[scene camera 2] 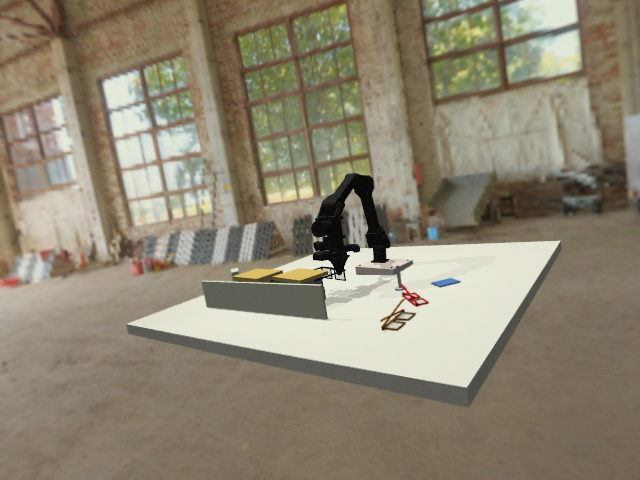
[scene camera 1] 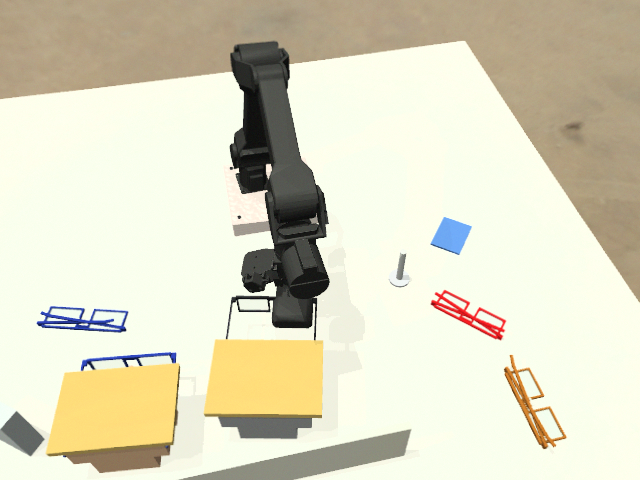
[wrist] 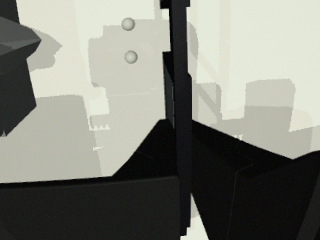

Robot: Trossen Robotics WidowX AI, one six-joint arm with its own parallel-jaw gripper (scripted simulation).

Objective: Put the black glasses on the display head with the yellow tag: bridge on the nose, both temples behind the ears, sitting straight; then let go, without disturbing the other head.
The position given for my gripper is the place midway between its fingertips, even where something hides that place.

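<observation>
I can see a display head (scene camera 1: 118,416), and there is another display head (scene camera 1: 266,388). A blue square (scene camera 1: 451,235) is here as well, though in the wrist view it is out of frame. As for my gripper (scene camera 1: 296,306), I find it again in scene camera 2 (scene camera 2: 339,275), and the wrist view (wrist: 172,129) shows it too.
</observation>
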